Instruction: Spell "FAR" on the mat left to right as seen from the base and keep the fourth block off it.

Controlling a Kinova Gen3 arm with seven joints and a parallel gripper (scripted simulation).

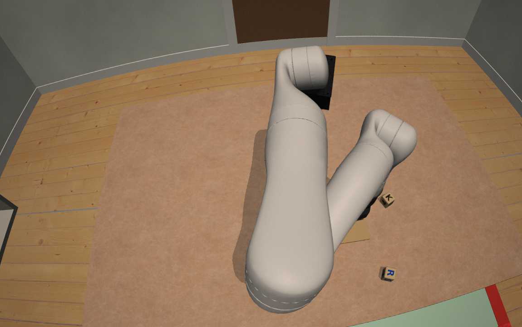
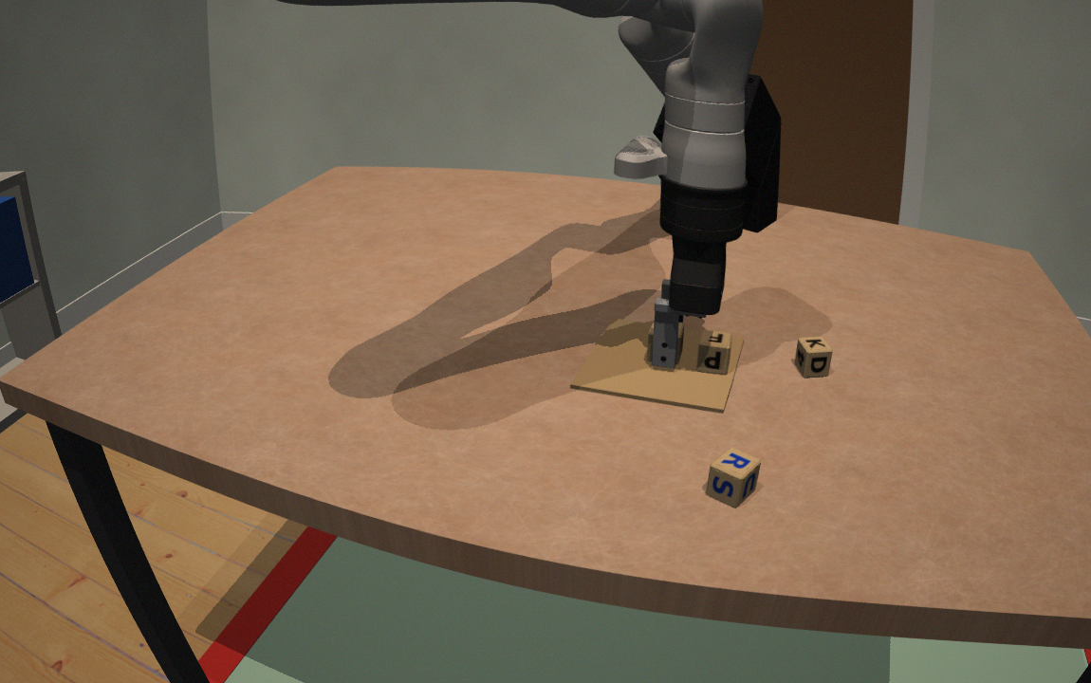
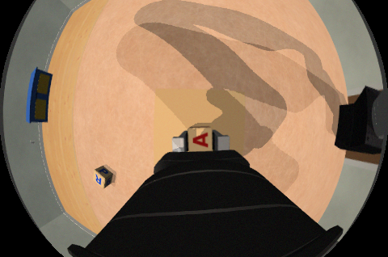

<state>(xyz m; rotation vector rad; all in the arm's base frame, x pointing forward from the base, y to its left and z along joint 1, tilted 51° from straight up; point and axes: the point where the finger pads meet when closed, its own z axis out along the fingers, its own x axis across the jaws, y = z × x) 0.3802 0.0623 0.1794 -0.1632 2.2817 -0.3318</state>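
Right now my hand is 20 mm above the tan mat. From my hand the other things lie so: F block (50 mm to the left, 10 mm below); R block (180 mm ahead, 90 mm to the left, 10 mm below); K block (30 mm behind, 150 mm to the left, 10 mm below).
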